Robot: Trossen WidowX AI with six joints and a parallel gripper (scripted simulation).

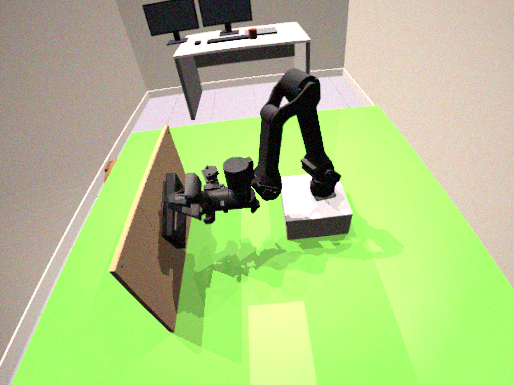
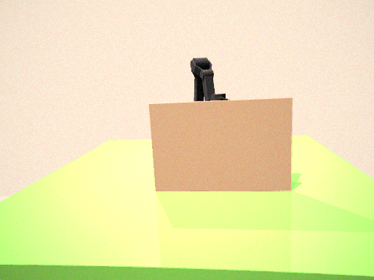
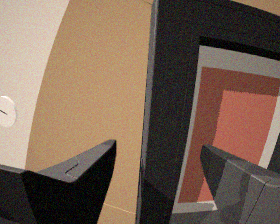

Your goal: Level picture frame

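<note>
The picture frame is 50 mm below my gripper tip and 20 mm to the right of it. Round my gripper tip: tan wall board 70 mm below, 20 mm ahead.
</note>
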